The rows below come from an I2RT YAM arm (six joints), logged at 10 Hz.
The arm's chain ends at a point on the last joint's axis. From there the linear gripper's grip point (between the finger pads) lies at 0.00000 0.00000 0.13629 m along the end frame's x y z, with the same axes.
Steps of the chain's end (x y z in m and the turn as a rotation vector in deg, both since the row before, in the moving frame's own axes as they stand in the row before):
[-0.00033, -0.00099, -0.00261, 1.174, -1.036, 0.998]
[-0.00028, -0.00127, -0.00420, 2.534, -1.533, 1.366]
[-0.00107, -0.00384, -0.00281, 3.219, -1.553, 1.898]
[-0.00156, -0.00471, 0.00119, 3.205, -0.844, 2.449]
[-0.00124, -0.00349, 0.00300, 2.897, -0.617, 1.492]
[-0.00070, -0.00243, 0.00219, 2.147, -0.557, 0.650]
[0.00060, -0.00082, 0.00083, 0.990, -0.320, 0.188]
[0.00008, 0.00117, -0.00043, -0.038, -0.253, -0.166]
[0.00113, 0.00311, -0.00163, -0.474, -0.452, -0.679]
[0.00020, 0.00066, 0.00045, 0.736, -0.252, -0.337]
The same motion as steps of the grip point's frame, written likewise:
[-0.00277, -0.00380, -0.00266, 1.174, -1.036, 0.998]
[-0.00385, -0.00734, -0.00438, 2.534, -1.533, 1.366]
[-0.00463, -0.01155, -0.00308, 3.219, -1.553, 1.898]
[-0.00340, -0.01237, 0.00096, 3.205, -0.844, 2.449]
[-0.00262, -0.01040, 0.00282, 2.897, -0.617, 1.492]
[-0.00200, -0.00754, 0.00209, 2.147, -0.557, 0.650]
[-0.00016, -0.00318, 0.00081, 0.990, -0.320, 0.188]
[-0.00052, 0.00126, -0.00043, -0.038, -0.253, -0.166]
[0.00006, 0.00424, -0.00164, -0.474, -0.452, -0.679]
[-0.00040, -0.00109, 0.00044, 0.736, -0.252, -0.337]

